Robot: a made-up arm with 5 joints. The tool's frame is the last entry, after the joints. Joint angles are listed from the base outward. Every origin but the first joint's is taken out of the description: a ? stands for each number. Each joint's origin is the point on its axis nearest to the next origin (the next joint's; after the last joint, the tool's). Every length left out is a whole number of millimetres.
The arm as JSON. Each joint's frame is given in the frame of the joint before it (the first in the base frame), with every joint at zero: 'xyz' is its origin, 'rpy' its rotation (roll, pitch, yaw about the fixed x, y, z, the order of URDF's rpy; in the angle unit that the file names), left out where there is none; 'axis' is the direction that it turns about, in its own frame. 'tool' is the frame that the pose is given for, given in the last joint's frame.
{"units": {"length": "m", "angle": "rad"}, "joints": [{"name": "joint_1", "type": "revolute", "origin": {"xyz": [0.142, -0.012, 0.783], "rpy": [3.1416, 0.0, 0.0]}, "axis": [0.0, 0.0, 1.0]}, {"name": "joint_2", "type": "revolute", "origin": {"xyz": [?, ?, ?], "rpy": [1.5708, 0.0, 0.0]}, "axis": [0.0, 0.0, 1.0]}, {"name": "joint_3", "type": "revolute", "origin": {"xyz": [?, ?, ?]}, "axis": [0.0, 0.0, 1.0]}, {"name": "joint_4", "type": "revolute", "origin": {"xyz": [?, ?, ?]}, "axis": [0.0, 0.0, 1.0]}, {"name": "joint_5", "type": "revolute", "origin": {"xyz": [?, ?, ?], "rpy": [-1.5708, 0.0, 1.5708]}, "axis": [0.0, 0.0, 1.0]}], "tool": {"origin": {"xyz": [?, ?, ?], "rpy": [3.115, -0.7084, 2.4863]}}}
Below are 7 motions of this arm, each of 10 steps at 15 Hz.
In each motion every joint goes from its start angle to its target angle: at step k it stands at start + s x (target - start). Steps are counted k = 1, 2, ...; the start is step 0. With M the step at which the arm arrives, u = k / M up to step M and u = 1 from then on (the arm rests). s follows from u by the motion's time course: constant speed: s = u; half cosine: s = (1 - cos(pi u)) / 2; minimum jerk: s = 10 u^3 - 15 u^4 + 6 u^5.
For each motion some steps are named. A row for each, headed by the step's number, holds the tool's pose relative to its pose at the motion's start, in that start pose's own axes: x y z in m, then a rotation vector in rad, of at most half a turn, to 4 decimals.
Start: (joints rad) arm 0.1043 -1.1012 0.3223 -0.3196 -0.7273
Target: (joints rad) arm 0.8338 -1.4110 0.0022 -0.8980 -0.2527
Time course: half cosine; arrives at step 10
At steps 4, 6, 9, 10:
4: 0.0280 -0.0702 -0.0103 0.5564 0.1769 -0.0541
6: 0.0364 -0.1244 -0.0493 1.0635 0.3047 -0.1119
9: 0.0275 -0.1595 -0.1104 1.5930 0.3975 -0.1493
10: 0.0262 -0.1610 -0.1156 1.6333 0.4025 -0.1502

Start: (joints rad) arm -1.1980 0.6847 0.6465 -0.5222 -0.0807
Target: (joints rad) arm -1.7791 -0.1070 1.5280 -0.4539 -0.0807
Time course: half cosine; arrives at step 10
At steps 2, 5, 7, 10:
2: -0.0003 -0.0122 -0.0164 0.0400 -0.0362 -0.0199
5: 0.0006 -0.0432 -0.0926 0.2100 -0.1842 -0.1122
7: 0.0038 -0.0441 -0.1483 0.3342 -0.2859 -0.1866
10: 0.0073 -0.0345 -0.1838 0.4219 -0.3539 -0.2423

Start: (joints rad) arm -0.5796 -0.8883 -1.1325 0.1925 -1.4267
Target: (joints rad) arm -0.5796 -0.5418 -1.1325 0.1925 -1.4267
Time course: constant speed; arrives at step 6
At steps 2, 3, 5, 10:
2: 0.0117 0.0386 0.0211 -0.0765 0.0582 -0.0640
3: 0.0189 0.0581 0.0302 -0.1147 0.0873 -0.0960
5: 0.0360 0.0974 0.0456 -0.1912 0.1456 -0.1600
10: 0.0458 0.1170 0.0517 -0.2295 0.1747 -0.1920

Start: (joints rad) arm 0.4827 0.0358 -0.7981 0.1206 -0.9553
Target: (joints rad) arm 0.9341 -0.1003 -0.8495 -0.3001 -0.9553
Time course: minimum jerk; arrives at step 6
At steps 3, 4, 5, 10:
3: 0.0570 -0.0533 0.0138 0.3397 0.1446 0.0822
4: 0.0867 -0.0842 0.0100 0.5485 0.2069 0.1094
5: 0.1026 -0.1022 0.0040 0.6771 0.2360 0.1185
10: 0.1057 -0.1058 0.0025 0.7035 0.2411 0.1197

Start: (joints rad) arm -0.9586 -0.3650 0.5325 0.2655 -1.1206
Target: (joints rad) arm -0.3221 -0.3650 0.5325 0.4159 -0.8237
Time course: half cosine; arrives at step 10
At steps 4, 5, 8, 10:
4: 0.0552 -0.0061 0.0331 -0.0128 0.2031 -0.0119
5: 0.0818 -0.0066 0.0444 -0.0260 0.2914 -0.0186
8: 0.1546 -0.0015 0.0627 -0.0821 0.5129 -0.0379
10: 0.1721 0.0011 0.0645 -0.0997 0.5629 -0.0424

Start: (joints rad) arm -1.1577 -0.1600 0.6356 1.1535 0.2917
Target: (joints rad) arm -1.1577 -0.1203 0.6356 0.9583 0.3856
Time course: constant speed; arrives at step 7
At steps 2, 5, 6, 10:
2: 0.0017 -0.0017 0.0032 0.0290 0.0420 -0.0093
5: 0.0044 -0.0041 0.0079 0.0709 0.1058 -0.0247
6: 0.0053 -0.0049 0.0094 0.0845 0.1273 -0.0301
10: 0.0061 -0.0057 0.0109 0.0978 0.1488 -0.0357

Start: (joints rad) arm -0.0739 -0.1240 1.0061 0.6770 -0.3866
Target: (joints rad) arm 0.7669 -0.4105 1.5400 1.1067 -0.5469
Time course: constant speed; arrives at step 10
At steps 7, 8, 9, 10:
7: -0.0027 0.1446 0.0169 -0.7151 -0.3373 0.2858
8: -0.0093 0.1613 0.0124 -0.8059 -0.4014 0.3299
9: -0.0171 0.1762 0.0065 -0.8932 -0.4694 0.3745
10: -0.0258 0.1893 -0.0005 -0.9765 -0.5414 0.4194

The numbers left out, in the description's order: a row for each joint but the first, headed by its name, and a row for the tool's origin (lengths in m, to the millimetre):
joint_2: 0.063 0.017 0.0
joint_3: 0.059 -0.148 0.0
joint_4: 0.168 -0.006 0.0
joint_5: 0.066 -0.005 0.0
tool: -0.011 -0.004 0.0

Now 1 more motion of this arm.
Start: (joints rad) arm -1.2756 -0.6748 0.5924 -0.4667 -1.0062
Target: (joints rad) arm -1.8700 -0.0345 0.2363 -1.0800 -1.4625
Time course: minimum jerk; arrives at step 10
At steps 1, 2, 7, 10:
1: -0.0013 0.0006 -0.0001 -0.0024 -0.0048 0.0064
2: -0.0089 0.0041 -0.0012 -0.0170 -0.0322 0.0434
7: -0.1240 0.0642 -0.0698 -0.3324 -0.4694 0.6129
10: -0.1433 0.0760 -0.0966 -0.4176 -0.5609 0.7273

